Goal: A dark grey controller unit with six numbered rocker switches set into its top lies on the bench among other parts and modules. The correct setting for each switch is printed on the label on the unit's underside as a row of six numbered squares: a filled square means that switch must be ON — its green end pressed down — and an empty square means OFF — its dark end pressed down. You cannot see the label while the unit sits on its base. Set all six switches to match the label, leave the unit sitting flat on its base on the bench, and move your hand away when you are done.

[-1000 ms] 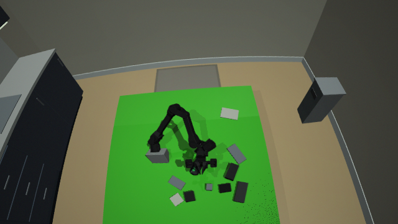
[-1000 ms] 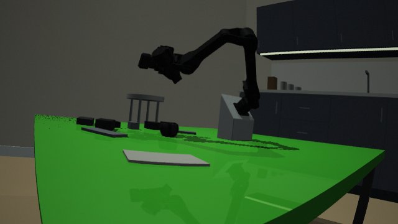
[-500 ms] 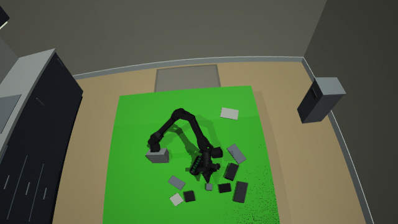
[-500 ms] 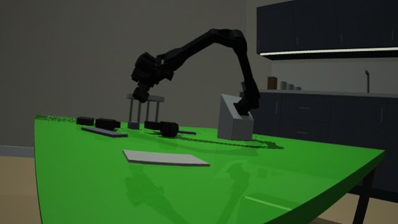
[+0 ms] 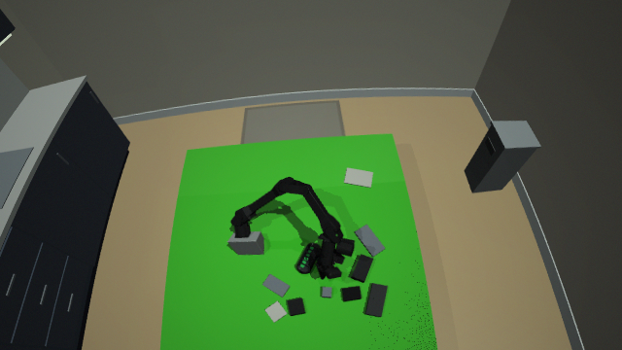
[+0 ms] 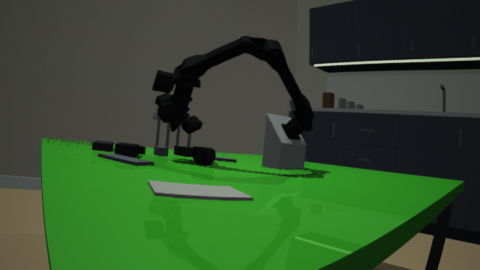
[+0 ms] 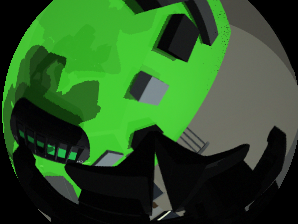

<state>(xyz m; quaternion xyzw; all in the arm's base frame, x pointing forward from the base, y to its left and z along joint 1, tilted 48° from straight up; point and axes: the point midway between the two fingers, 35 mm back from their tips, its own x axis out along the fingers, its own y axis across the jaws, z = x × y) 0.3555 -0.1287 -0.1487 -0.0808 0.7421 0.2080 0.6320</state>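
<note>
The small cube is 8 cm below my gripper tip, 5 cm to the right of it and 2 cm ahead of it. Round my gripper tip: grey plate: 25 cm ahead, 19 cm to the left, 9 cm below; light plate: 56 cm to the left, 24 cm ahead, 9 cm below.
</note>
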